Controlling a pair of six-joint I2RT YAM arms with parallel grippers.
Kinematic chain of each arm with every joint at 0, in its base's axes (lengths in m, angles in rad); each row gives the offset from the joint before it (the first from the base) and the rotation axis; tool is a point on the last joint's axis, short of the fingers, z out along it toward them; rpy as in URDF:
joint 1: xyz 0 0 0.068 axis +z
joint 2: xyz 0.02 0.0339 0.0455 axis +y
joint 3: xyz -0.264 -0.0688 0 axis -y
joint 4: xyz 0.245 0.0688 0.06 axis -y
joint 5: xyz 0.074 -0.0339 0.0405 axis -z
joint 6: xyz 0.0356 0 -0.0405 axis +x
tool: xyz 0 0 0 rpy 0 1.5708 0
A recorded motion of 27 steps. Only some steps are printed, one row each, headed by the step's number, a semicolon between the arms.
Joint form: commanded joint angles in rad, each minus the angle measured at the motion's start. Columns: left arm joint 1, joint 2, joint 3, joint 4, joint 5, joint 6; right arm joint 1, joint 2, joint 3, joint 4, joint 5, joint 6.
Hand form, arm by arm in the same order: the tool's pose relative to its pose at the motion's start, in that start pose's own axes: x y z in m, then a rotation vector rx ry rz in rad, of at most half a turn. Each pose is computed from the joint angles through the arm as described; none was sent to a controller.
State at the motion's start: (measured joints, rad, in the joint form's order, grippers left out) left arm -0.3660 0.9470 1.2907 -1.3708 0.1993 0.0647; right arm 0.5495 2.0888 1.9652 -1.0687 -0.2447 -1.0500
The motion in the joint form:
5: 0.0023 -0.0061 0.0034 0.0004 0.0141 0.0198; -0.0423 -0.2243 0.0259 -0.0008 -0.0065 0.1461
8: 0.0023 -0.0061 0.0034 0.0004 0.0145 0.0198; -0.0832 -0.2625 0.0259 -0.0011 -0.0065 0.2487
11: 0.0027 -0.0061 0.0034 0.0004 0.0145 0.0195; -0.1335 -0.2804 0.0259 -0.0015 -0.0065 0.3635
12: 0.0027 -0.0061 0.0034 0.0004 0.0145 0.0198; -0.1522 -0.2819 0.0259 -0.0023 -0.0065 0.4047
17: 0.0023 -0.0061 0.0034 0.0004 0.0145 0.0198; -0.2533 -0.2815 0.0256 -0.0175 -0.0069 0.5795
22: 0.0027 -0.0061 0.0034 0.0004 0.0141 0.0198; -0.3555 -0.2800 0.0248 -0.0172 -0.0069 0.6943
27: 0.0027 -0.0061 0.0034 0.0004 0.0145 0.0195; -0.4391 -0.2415 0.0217 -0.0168 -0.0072 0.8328
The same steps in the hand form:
5: 0.0006 -0.0007 -0.0023 0.0121 -0.0110 0.0199; -0.0055 0.0106 -0.1083 0.2159 -0.1288 0.1202
8: 0.0006 -0.0007 -0.0023 0.0125 -0.0111 0.0199; 0.0062 0.0093 -0.1286 0.2584 -0.1503 0.2465
11: 0.0006 -0.0007 -0.0023 0.0123 -0.0111 0.0193; 0.0219 0.0045 -0.1413 0.2884 -0.1632 0.3975
12: 0.0006 -0.0007 -0.0023 0.0123 -0.0111 0.0196; 0.0281 0.0021 -0.1439 0.2953 -0.1652 0.4537
17: 0.0006 -0.0007 -0.0023 0.0125 -0.0111 0.0199; 0.0633 -0.0089 -0.1547 0.3234 -0.1620 0.7160
22: 0.0006 -0.0006 -0.0023 0.0119 -0.0111 0.0196; 0.0990 -0.0180 -0.1668 0.3701 -0.1631 0.9149
27: 0.0006 -0.0007 -0.0023 0.0123 -0.0111 0.0193; 0.1340 -0.0294 -0.1623 0.3790 -0.1522 1.1363

